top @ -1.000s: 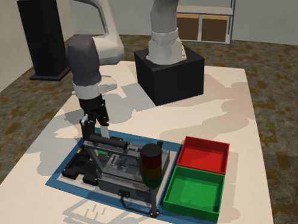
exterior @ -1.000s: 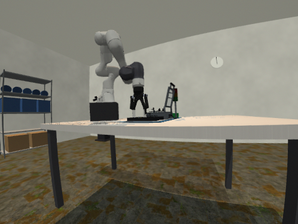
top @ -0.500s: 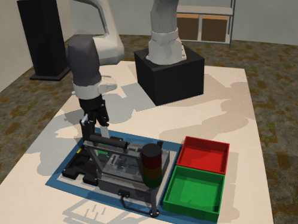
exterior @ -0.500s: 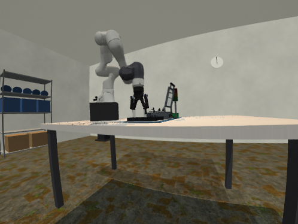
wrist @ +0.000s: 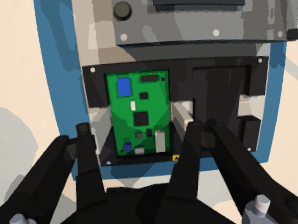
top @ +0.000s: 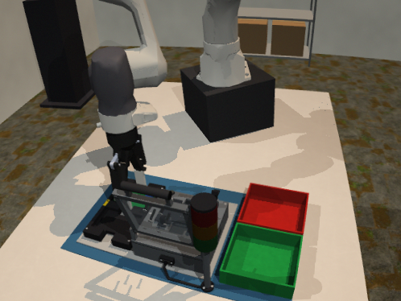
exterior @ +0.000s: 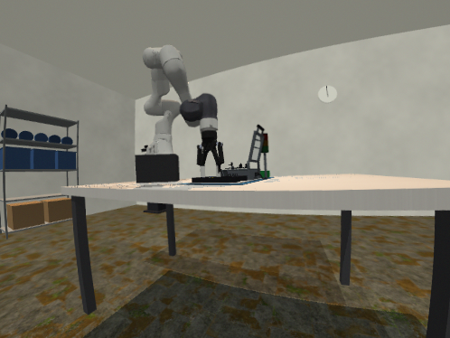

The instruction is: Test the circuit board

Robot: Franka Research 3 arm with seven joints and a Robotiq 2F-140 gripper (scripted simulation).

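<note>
Now: the green circuit board 20 mm below my hand. Round my hand: red bin: 370 mm to the left, 30 mm below; tester plate: 90 mm ahead, 170 mm to the left, 30 mm above; clear lid: 200 mm ahead, 150 mm to the left, 140 mm above.
</note>
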